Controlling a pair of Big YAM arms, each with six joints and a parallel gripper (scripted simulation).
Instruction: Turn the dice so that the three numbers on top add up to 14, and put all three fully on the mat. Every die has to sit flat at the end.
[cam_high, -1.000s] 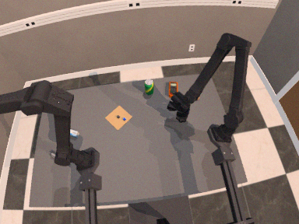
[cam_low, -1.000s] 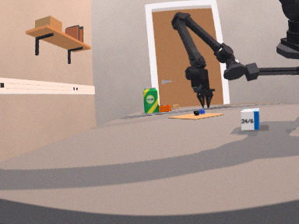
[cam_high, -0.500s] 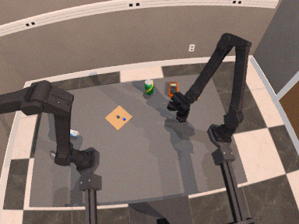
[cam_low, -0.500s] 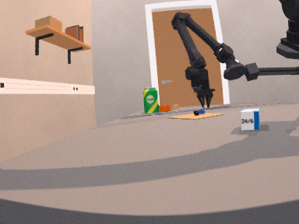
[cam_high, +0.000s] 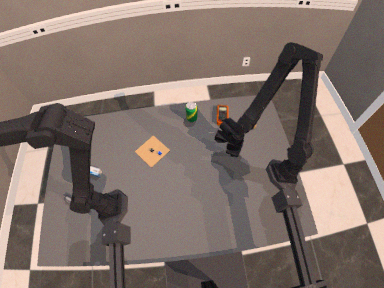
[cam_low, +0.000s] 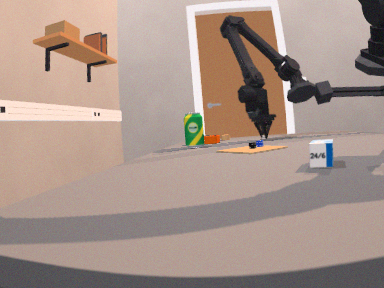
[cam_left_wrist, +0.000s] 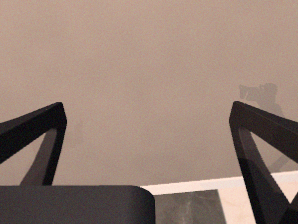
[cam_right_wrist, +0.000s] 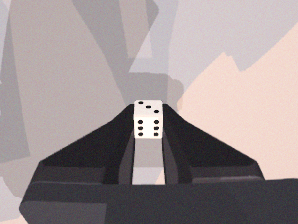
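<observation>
Now: right hand 110 mm short of the black die and 420 mm to the right of it. Round my right hand: blue die: 80 mm ahead, 380 mm to the left; then mat: 110 mm ahead, 420 mm to the left, 10 mm below.
</observation>
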